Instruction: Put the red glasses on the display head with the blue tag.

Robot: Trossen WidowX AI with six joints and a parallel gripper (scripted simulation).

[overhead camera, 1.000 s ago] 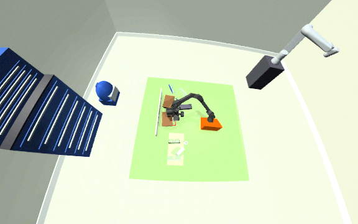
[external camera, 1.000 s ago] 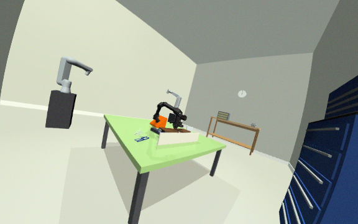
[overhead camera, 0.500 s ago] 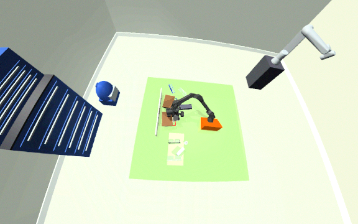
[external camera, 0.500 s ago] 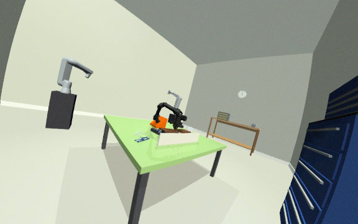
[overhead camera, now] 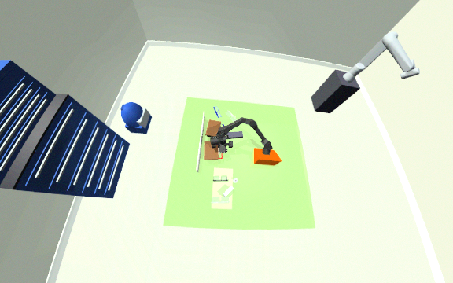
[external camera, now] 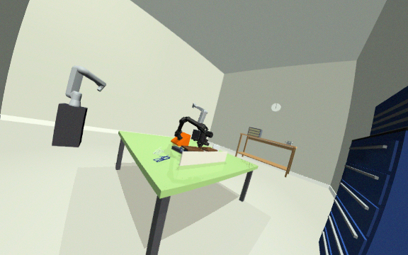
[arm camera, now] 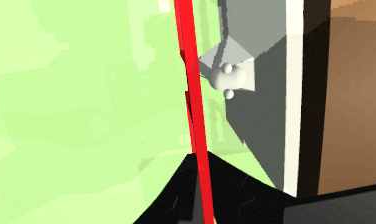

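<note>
Right now the display head is 6 cm ahead of my gripper tip, 4 cm to the left of it and 1 cm below it. Also, from my gripper tip: white peg: 15 cm behind, 28 cm to the left, 4 cm below; long white panel: 20 cm ahead, 6 cm to the right, 1 cm below; dark case: 12 cm behind, 17 cm to the right, 5 cm below.
</note>
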